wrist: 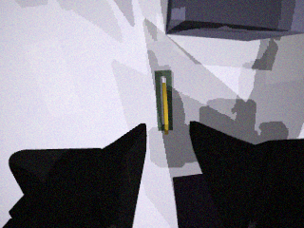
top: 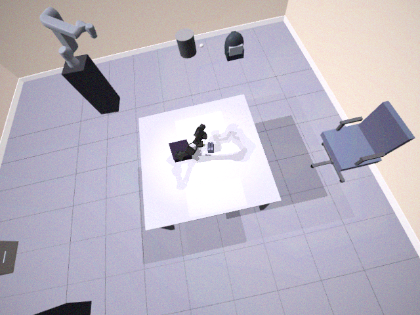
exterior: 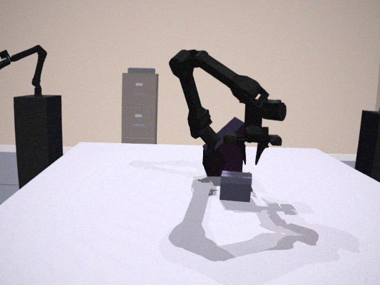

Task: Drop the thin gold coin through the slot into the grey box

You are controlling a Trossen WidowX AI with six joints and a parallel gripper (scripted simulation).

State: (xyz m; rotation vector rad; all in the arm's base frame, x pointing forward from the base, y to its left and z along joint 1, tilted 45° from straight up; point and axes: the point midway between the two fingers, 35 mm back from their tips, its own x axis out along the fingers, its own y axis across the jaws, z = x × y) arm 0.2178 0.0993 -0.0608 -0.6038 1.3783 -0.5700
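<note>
Right now the coin is 50 mm below my gripper tip.
</note>
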